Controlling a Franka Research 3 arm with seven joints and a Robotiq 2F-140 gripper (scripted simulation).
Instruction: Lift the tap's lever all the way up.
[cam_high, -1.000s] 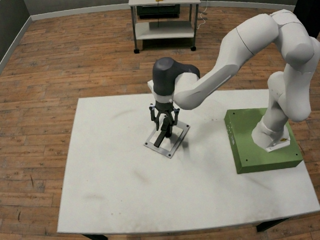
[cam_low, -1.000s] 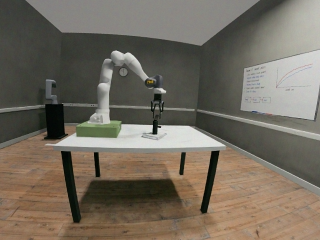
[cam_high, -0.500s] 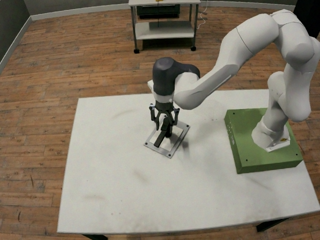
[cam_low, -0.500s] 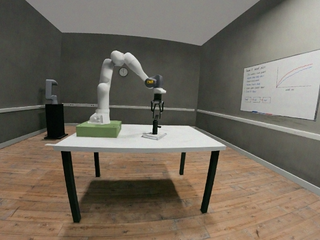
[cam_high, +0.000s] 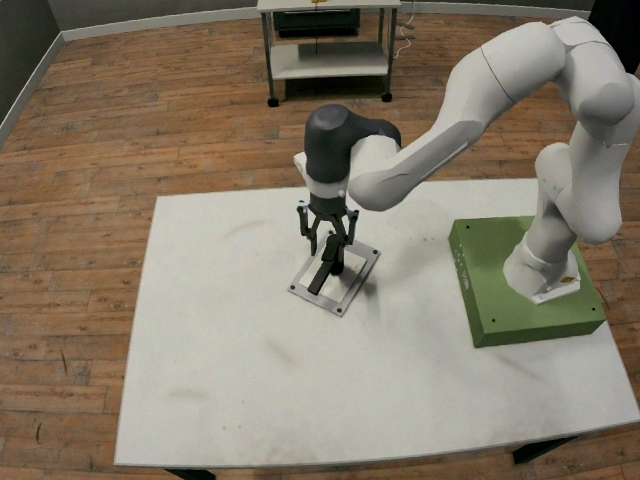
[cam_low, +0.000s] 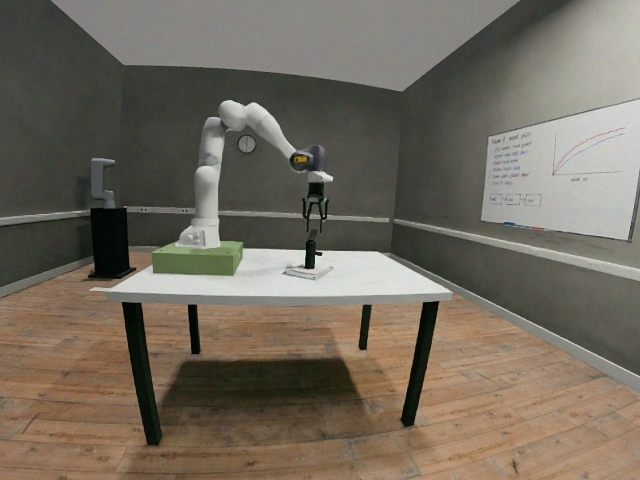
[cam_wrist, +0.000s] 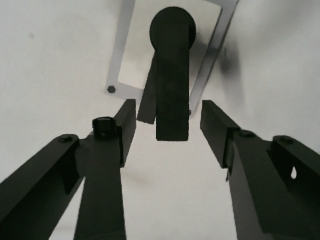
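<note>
My hand is 10 mm past the dark lever, 20 mm to the left of it and 40 mm above it. The rest, counted from my hand: tap 10 mm behind, 40 mm to the right, 90 mm below.
</note>
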